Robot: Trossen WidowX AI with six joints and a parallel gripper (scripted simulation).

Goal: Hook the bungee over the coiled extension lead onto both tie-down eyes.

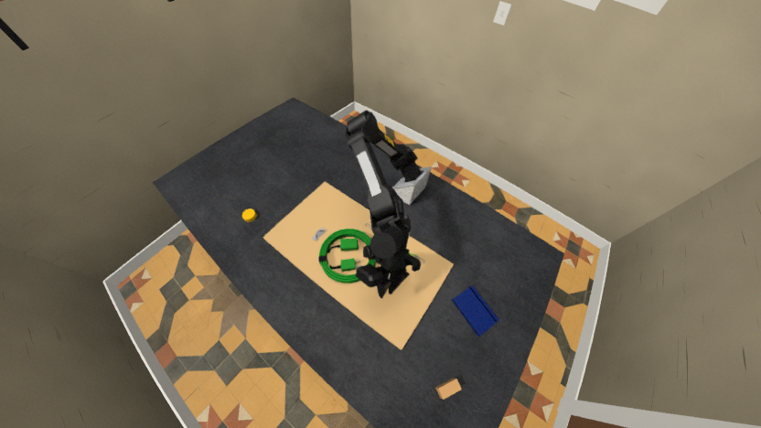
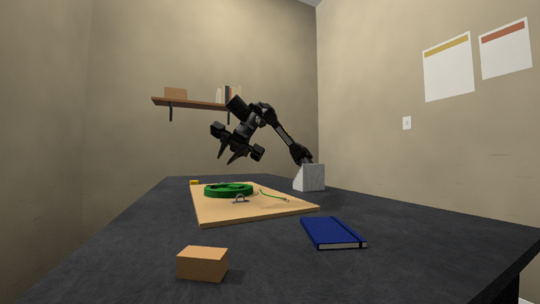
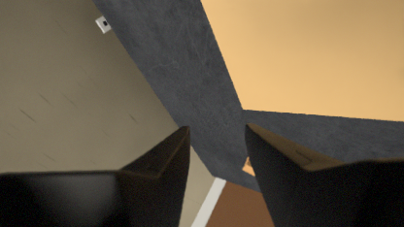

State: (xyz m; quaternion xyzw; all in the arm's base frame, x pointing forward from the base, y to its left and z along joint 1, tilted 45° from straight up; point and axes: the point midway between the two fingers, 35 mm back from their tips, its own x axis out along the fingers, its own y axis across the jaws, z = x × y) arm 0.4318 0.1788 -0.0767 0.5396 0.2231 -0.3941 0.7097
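Now: hand 190 mm to the left of the extension lead, 140 mm above it and 40 mm past it. From my hand the other things lie so: tan block 300 mm to the left, 160 mm below, 100 mm ahead; then yellow puck 610 mm to the right, 160 mm below, 80 mm ahead.
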